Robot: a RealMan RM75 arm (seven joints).
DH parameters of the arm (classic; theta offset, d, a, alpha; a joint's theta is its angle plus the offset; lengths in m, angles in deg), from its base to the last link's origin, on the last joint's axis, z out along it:
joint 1: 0 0.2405 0 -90
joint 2: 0 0 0 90
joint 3: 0 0.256 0 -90
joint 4: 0 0 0 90
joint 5: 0 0.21 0 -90
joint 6: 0 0 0 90
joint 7: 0 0.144 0 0
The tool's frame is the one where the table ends.
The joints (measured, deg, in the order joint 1, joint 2, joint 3, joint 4, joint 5, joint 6, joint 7), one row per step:
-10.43, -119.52, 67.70, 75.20, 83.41, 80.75, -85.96
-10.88, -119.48, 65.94, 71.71, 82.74, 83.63, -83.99
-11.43, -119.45, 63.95, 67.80, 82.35, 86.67, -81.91
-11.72, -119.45, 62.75, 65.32, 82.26, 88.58, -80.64
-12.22, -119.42, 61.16, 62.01, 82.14, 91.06, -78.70
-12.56, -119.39, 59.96, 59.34, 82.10, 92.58, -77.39
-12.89, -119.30, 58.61, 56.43, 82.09, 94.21, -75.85
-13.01, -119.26, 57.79, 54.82, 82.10, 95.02, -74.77
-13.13, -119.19, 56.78, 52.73, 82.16, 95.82, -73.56
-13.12, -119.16, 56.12, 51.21, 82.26, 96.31, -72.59
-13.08, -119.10, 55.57, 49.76, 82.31, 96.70, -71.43
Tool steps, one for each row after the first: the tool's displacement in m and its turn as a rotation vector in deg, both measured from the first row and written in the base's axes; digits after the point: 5 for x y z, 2 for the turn. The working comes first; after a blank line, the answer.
Tool pose at each row, in the base's axes (x y z in m, rotation vector in deg; the steps are taken from these numbers as rounded here):
-0.18732, 0.30493, 0.05492, -145.53, -11.52, -51.35
-0.19666, 0.30152, 0.05339, -146.11, -12.25, -53.22
-0.20675, 0.29758, 0.05140, -146.59, -13.18, -55.24
-0.21302, 0.29444, 0.04963, -146.90, -13.87, -56.56
-0.22031, 0.29048, 0.04748, -147.14, -14.28, -58.44
-0.22646, 0.28774, 0.04557, -146.98, -15.20, -59.82
-0.23319, 0.28445, 0.04386, -146.65, -16.06, -61.30
-0.23722, 0.28252, 0.04309, -146.23, -16.36, -62.00
-0.24272, 0.28020, 0.04190, -145.59, -17.15, -62.77
-0.24701, 0.27806, 0.04055, -145.10, -17.78, -63.19
-0.25113, 0.27597, 0.03923, -144.58, -18.11, -63.46

-0.00934, -0.00341, -0.00153, -1.14, -1.29, -0.19
-0.01943, -0.00735, -0.00352, -2.29, -2.72, -0.26
-0.02570, -0.01049, -0.00529, -3.08, -3.66, -0.26
-0.03299, -0.01445, -0.00744, -3.86, -4.94, -0.57
-0.03914, -0.01719, -0.00935, -4.34, -6.03, -0.30
-0.04587, -0.02048, -0.01106, -4.68, -7.21, -0.05
-0.04990, -0.02241, -0.01183, -4.58, -7.81, 0.08
-0.05540, -0.02473, -0.01302, -4.47, -8.57, 0.56
-0.05969, -0.02687, -0.01437, -4.35, -9.05, 0.99
-0.06381, -0.02896, -0.01569, -4.07, -9.39, 1.29

